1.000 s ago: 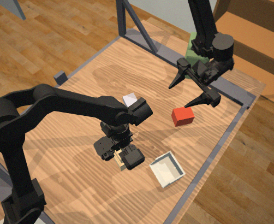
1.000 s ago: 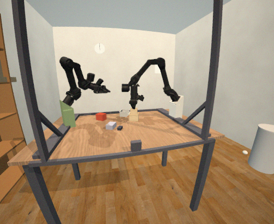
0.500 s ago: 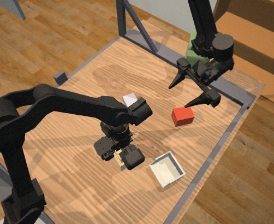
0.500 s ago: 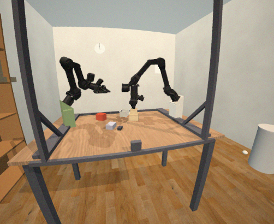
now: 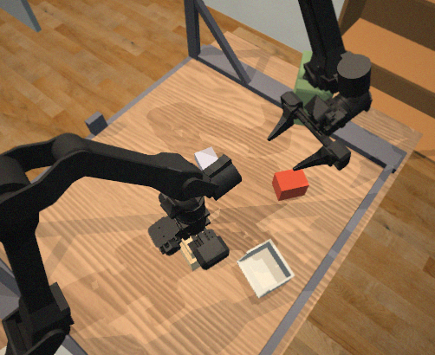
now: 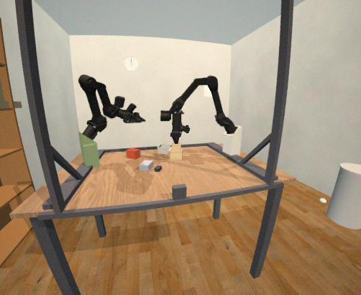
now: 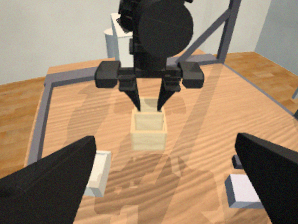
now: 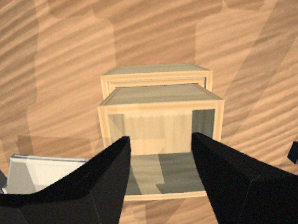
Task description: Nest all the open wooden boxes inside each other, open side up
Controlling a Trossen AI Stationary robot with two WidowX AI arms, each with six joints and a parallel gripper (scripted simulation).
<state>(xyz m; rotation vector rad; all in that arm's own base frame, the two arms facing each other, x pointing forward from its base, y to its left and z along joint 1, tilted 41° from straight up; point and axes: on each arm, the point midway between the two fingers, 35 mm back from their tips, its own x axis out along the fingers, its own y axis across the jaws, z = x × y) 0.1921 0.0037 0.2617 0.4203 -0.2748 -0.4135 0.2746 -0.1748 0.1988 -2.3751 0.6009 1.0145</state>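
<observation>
My right gripper is now 50 mm above the small tan wooden box. From my right hand the other things lie so: white box (160 mm ahead, 60 mm to the left, 100 mm below); then small dark block (180 mm behind, 140 mm to the left, 110 mm below); then medium tan wooden box (100 mm below).
</observation>
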